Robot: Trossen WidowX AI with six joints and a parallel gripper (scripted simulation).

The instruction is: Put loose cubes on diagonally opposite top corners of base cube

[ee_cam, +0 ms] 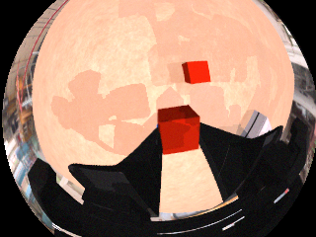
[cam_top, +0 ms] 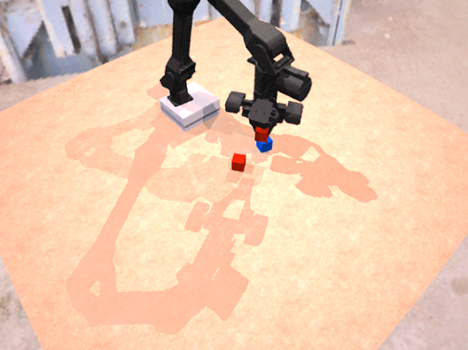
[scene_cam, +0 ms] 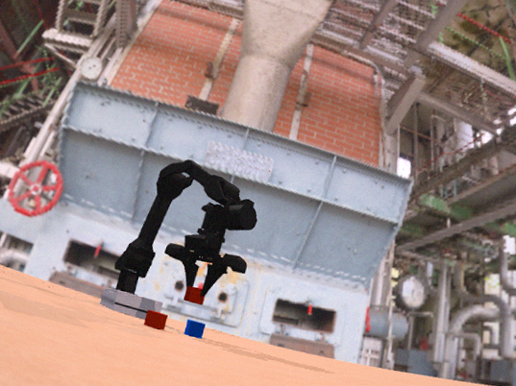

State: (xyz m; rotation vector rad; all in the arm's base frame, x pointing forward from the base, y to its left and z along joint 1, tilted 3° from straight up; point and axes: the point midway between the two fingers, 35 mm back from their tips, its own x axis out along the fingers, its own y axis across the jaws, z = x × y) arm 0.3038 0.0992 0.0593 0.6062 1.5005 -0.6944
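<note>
The blue cube is 30 mm behind my gripper tip, 30 mm to the left of it and 80 mm below it.
</note>
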